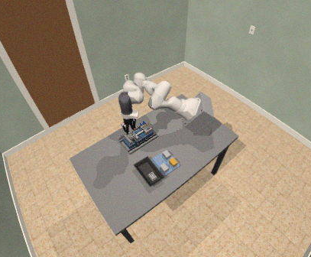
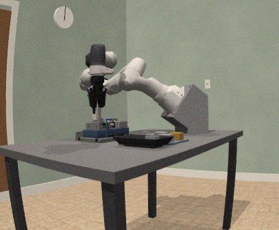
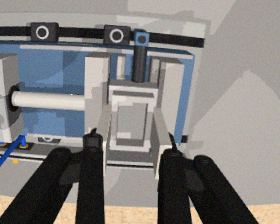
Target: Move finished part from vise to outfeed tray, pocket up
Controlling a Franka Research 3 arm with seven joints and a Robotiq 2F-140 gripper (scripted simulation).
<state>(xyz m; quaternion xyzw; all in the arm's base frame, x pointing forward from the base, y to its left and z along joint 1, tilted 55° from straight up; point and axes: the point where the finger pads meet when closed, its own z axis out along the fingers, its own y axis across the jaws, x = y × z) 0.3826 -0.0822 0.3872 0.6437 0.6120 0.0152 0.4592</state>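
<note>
My gripper is now 80 mm past the screw rod, 60 mm above it and 30 mm to the right of it. From my hand the other things lie so: brass block: 420 mm to the left, 120 mm below, 10 mm behind; white block: 380 mm to the left, 120 mm below, 70 mm ahead; blue vise: 100 mm below, 60 mm behind, 20 mm to the left.
</note>
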